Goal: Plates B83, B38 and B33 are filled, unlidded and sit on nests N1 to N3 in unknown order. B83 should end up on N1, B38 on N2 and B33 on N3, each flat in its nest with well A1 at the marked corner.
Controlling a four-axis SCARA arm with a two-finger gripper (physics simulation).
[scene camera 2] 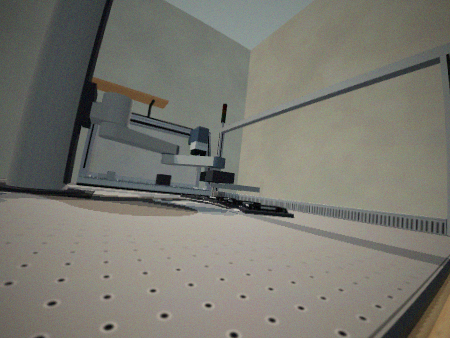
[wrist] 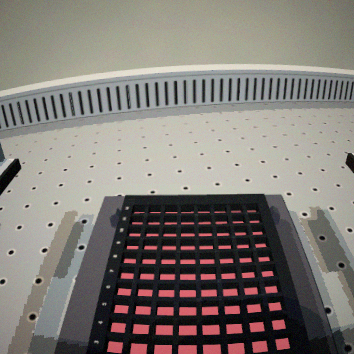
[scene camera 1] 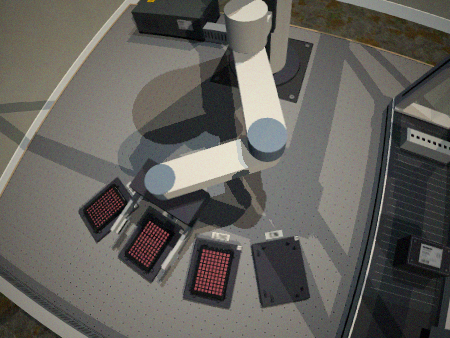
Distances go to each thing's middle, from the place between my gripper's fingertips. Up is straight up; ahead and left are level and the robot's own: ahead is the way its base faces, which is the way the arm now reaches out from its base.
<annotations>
Now: the nest N2 (scene camera 1: 150,276) 70 mm below my hand and 20 mm behind it. The rest, counted from my hand: out nest (scene camera 1: 226,303): 180 mm to the left, 70 mm below, 20 mm behind; then nest N1 (scene camera 1: 280,269): 340 mm to the left, 80 mm behind, 70 mm below.
</annotations>
